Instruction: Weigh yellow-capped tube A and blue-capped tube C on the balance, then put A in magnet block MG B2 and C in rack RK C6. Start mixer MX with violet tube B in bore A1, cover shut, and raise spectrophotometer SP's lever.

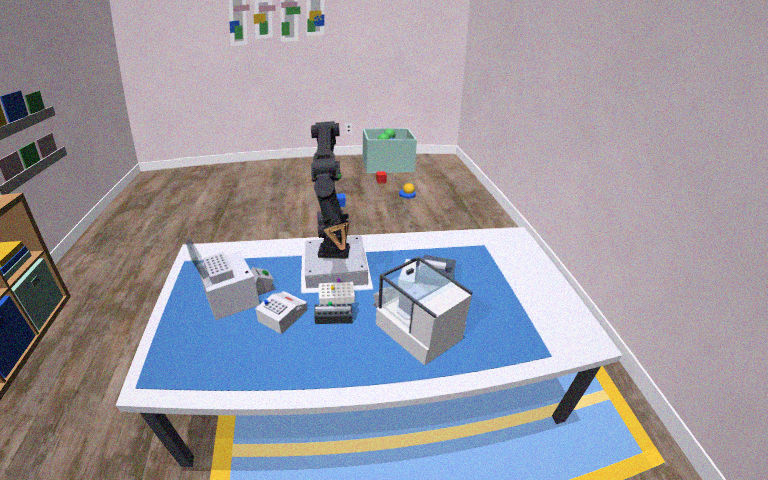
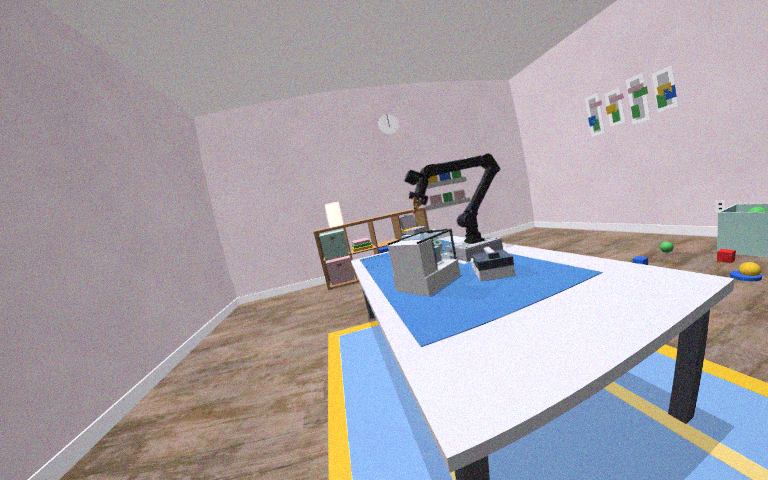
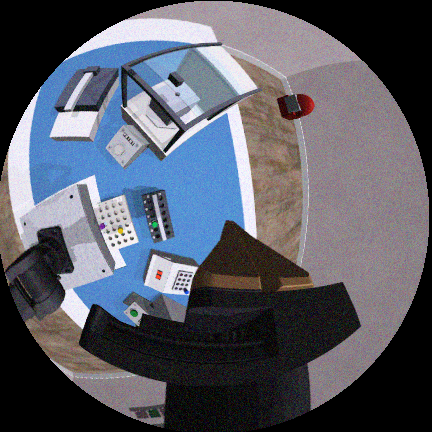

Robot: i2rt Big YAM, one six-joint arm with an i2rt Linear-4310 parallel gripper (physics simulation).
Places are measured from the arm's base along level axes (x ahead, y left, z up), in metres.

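Pixels of known places: gripper, fingertip midpoint: [image 1: 343,249] [image 2: 413,213] [image 3: 227,226]; arm's base, link origin: [image 1: 334,251] [image 2: 474,241] [image 3: 55,250].
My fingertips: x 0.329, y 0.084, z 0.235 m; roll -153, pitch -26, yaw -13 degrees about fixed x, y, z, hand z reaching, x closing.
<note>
For each thing: its middle in the pictures, then the offset to it from my fingertips. "spot": a spot on its surface instead.
- Yellow-capped tube A, body centre: [image 3: 120,226] [image 1: 333,291] dy -0.058, dx -0.126, dz -0.270 m
- violet tube B, body centre: [image 3: 104,223] [image 1: 338,284] dy -0.045, dx -0.168, dz -0.270 m
- white rack RK, body centre: [image 3: 116,222] [image 1: 336,293] dy -0.050, dx -0.137, dz -0.286 m
- Blue-capped tube C, body centre: [image 3: 183,287] [image 1: 267,306] dy -0.269, dx +0.019, dz -0.237 m
- Magnet block MG, body centre: [image 3: 157,216] [image 1: 333,312] dy -0.045, dx -0.021, dz -0.278 m
- glass-sided balance, body centre: [image 3: 170,103] [image 1: 413,301] [image 2: 430,255] dy +0.221, dx -0.007, dz -0.190 m
- Mixer MX, surface spot: [image 1: 233,300] spot: dy -0.403, dx +0.005, dz -0.241 m
- Spectrophotometer SP, body centre: [image 3: 80,100] [image 1: 427,271] [image 2: 490,260] dy +0.287, dx -0.250, dz -0.251 m
- small white block, body centre: [image 3: 170,274] [image 1: 281,308] dy -0.227, dx -0.008, dz -0.267 m
- green-button box, surface spot: [image 3: 134,312] spot: dy -0.323, dx -0.159, dz -0.232 m
- grey knob box, body centre: [image 3: 119,148] dy +0.125, dx -0.112, dz -0.238 m
My gripper [image 1: 342,246] [image 2: 416,207] [image 3: 227,226] is shut and empty, raised above the table. Yellow-capped tube A [image 1: 333,287] [image 3: 120,230] and violet tube B [image 1: 338,280] [image 3: 102,226] stand in the white rack RK [image 1: 344,300] [image 3: 123,201]. Blue-capped tube C [image 1: 266,302] [image 3: 186,291] sits in a small white block with a red display. Magnet block MG [image 1: 333,318] [image 3: 147,205] is black and holds a green-capped tube. The glass-sided balance [image 1: 447,314] [image 2: 408,266] [image 3: 242,75] shows no tube inside. Mixer MX [image 1: 233,300] has its clear cover up. Spectrophotometer SP [image 2: 498,271] [image 3: 75,126] has a dark top and a pale lever, seemingly down.
The small white block [image 1: 281,318] [image 3: 162,263] stands between the mixer and the magnet block. A green-button box [image 1: 263,278] [image 3: 134,312] is beside the mixer. A grey knob box [image 3: 125,146] is by the balance. The arm's base plate [image 1: 335,271] [image 3: 75,220] is behind the rack.
</note>
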